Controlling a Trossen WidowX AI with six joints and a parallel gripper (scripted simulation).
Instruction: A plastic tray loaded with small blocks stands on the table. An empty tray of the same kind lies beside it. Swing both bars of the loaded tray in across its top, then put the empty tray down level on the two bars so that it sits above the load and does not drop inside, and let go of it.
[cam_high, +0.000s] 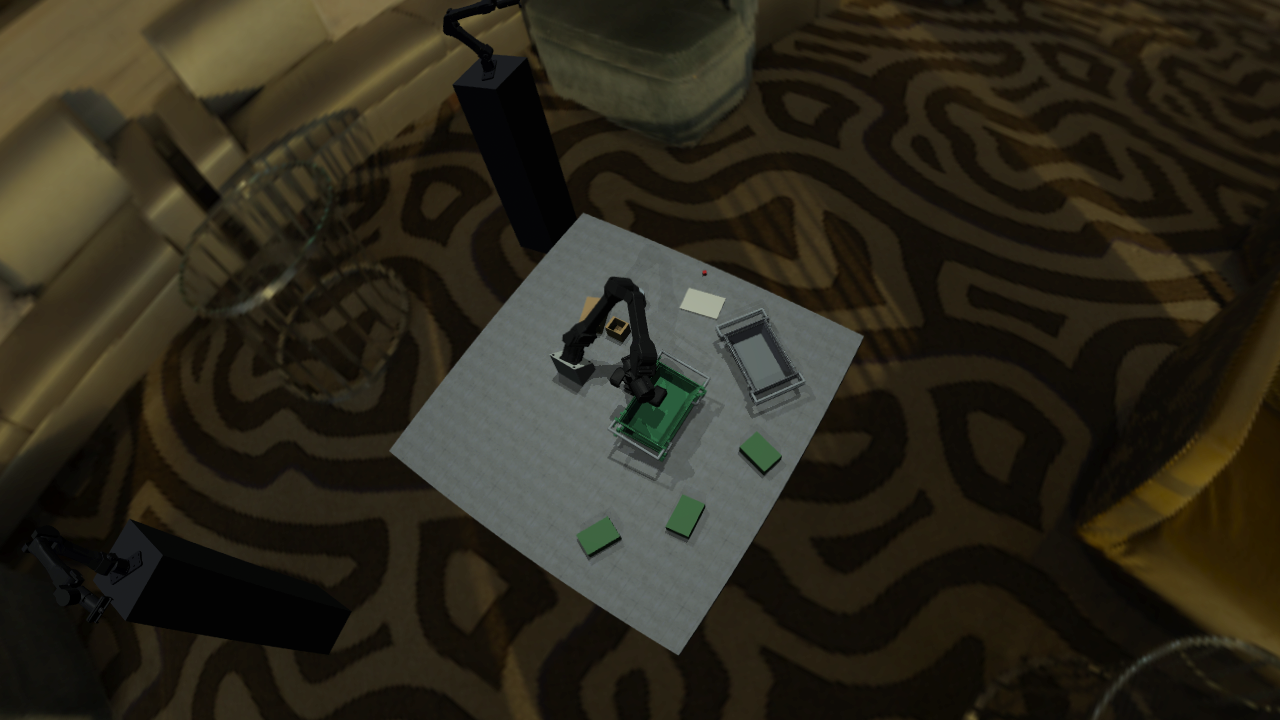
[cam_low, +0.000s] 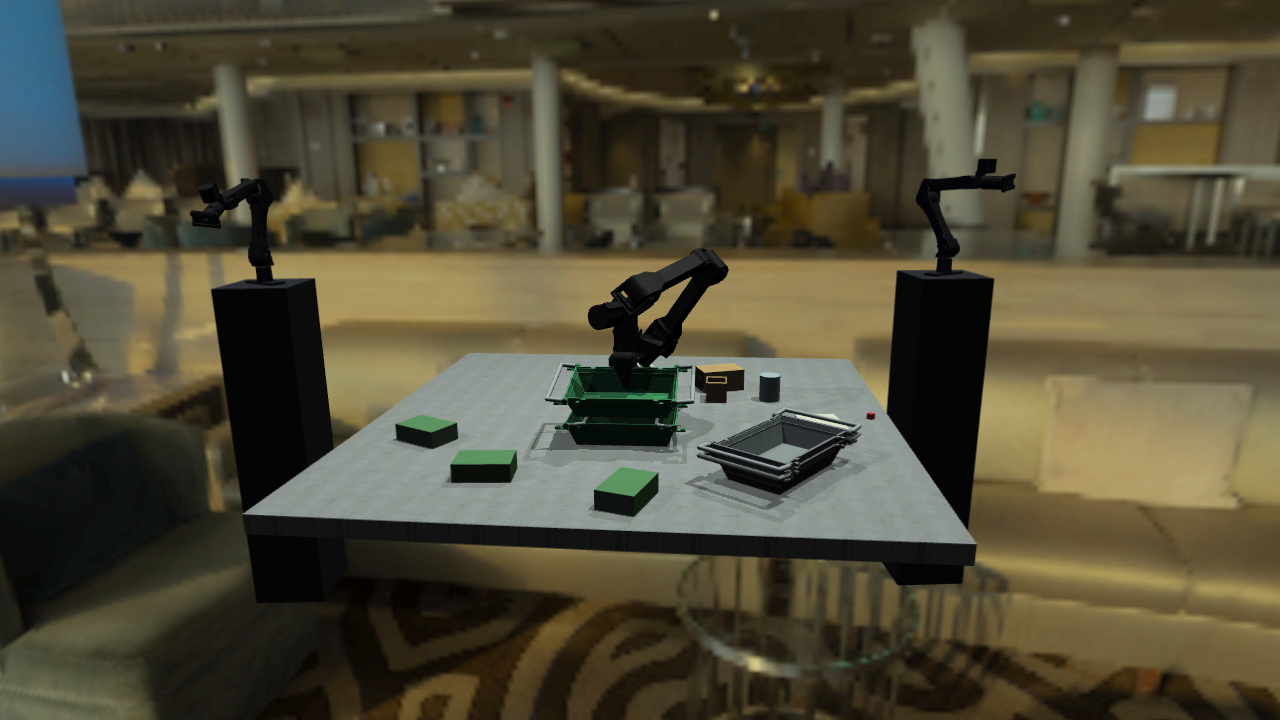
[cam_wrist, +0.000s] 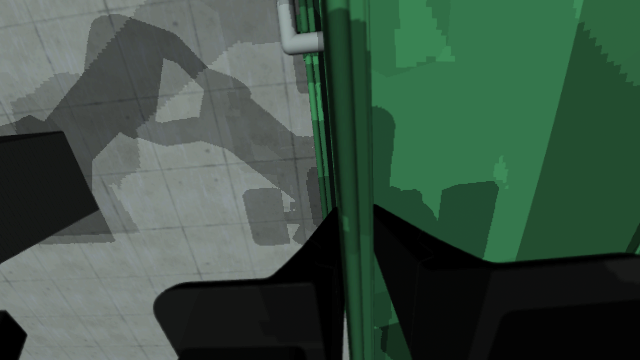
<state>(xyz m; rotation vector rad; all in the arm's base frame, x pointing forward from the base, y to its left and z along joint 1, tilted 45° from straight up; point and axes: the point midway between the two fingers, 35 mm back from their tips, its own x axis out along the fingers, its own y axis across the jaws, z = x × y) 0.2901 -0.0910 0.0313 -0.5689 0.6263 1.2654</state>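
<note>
Right now my gripper tip is 7 cm short of the green tray, 1 cm to the left of it and 2 cm below it. Also, from my gripper tip: pale sheet 1 cm ahead, 48 cm to the left, 10 cm below; then red block 3 cm behind, 61 cm to the left, 9 cm below.
</note>
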